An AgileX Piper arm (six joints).
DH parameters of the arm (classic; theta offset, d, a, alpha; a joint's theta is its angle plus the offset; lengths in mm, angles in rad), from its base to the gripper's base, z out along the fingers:
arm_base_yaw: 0 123 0 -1.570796
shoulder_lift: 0.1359 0 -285.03 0
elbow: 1.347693 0 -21.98 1.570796
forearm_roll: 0 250.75 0 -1.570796
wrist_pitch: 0 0 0 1.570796
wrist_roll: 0 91 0 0
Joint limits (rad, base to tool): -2.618..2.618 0..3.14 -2.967..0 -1.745..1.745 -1.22..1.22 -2.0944..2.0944
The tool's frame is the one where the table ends.
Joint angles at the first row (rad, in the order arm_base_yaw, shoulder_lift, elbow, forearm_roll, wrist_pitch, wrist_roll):
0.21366, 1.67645, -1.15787, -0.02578, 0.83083, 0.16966
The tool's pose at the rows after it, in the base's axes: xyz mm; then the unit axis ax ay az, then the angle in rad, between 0 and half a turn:
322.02, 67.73, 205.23, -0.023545, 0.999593, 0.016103, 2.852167
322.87, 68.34, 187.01, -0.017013, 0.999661, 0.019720, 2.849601
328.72, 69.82, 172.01, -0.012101, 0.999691, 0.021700, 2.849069
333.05, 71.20, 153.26, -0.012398, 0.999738, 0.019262, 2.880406
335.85, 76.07, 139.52, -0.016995, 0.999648, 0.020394, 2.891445
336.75, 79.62, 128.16, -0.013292, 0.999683, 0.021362, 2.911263
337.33, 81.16, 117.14, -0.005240, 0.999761, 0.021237, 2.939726
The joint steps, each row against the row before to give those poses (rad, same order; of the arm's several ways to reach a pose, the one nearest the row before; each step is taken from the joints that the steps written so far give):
0.00000, 0.02317, 0.06627, -0.00756, -0.07088, 0.01771
-0.00001, 0.03154, 0.03891, 0.00432, -0.07428, 0.01199
0.00000, 0.04556, 0.00487, 0.00183, -0.05167, 0.00960
0.00090, 0.05733, -0.00005, 0.00139, -0.02562, 0.00001
0.01138, 0.04225, 0.00004, 0.00367, -0.03189, -0.00002
0.00860, 0.03385, -0.00004, 0.00530, -0.01479, 0.01218
0.00295, 0.03358, -0.00262, 0.00696, -0.00313, 0.01370

